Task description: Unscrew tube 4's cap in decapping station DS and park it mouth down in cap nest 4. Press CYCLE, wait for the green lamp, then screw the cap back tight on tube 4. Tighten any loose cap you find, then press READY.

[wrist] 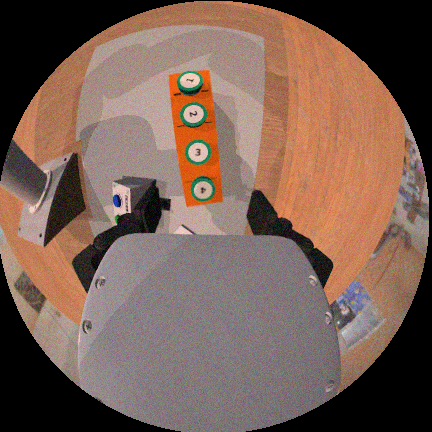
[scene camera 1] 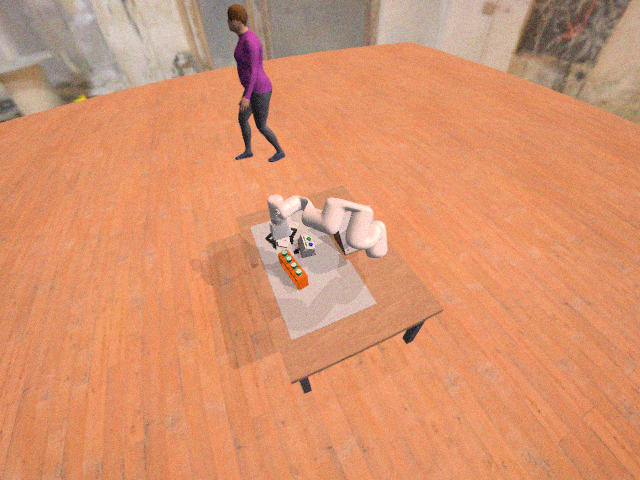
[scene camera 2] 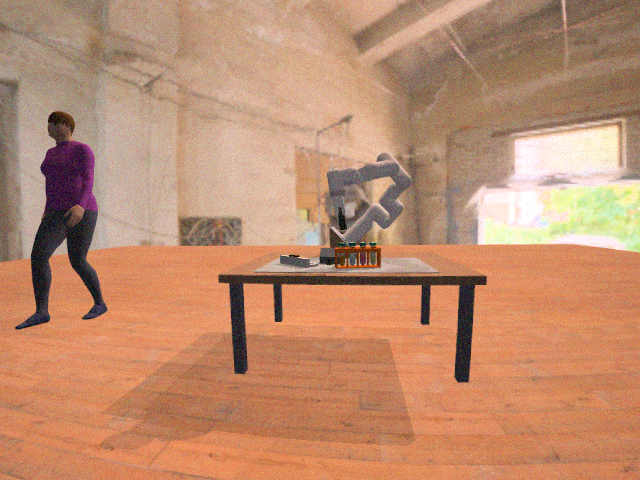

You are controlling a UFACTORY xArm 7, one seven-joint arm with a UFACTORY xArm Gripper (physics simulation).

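Observation:
The orange rack holds tubes with green-rimmed white caps. Cap 4 sits on its tube at the rack end nearest my gripper. Cap 3, cap 2 and cap 1 are also on; I cannot tell if any is loose. My gripper is wide open and empty, above and beside the cap 4 end. The control box has a blue button and a green button, partly hidden by a finger.
A long grey block stands left of the box in scene camera 2. A small black block sticks out between box and rack. The arm's base plate is at the wrist view's left. A person is beyond the table.

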